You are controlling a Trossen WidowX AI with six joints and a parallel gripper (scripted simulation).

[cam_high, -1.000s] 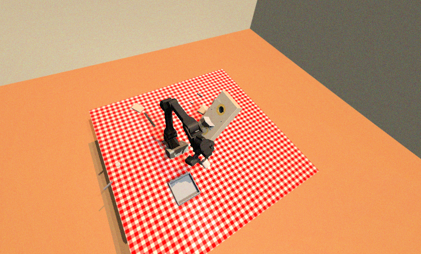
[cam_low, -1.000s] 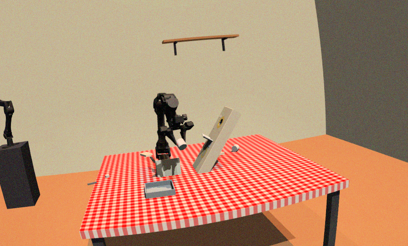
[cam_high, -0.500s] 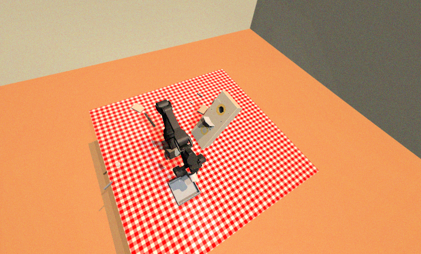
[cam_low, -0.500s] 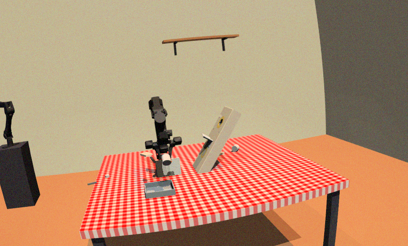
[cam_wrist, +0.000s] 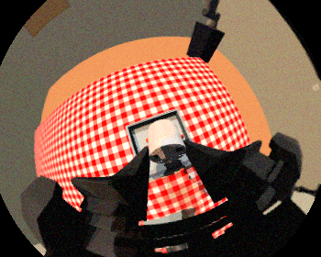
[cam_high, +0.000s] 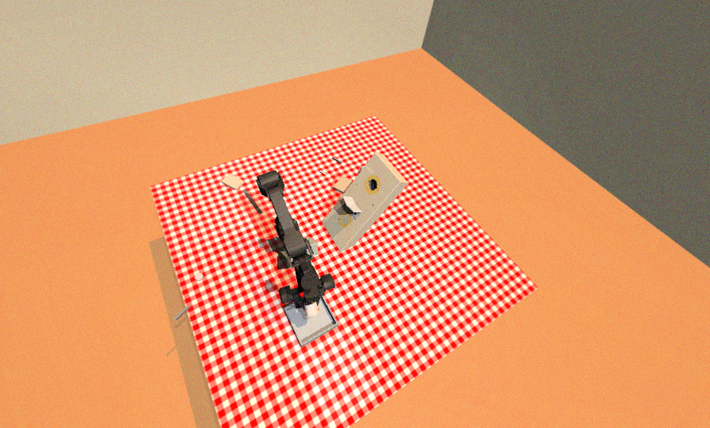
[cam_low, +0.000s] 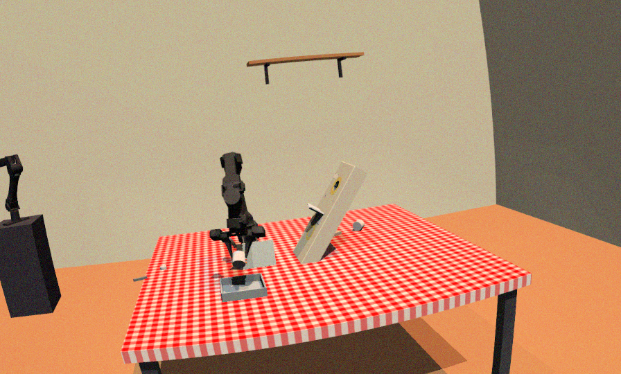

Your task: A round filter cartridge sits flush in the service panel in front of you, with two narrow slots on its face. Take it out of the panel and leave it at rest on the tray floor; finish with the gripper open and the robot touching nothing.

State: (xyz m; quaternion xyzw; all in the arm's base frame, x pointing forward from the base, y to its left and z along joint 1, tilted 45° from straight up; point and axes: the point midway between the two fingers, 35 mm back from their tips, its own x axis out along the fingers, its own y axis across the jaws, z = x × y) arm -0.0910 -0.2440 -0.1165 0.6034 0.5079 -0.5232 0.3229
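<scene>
Right now the grey tray is 110 mm below my gripper tip. The rest, counted from my gripper tip: round filter cartridge: right at my gripper tip; service panel: 420 mm ahead, 240 mm to the left, 60 mm above.
</scene>
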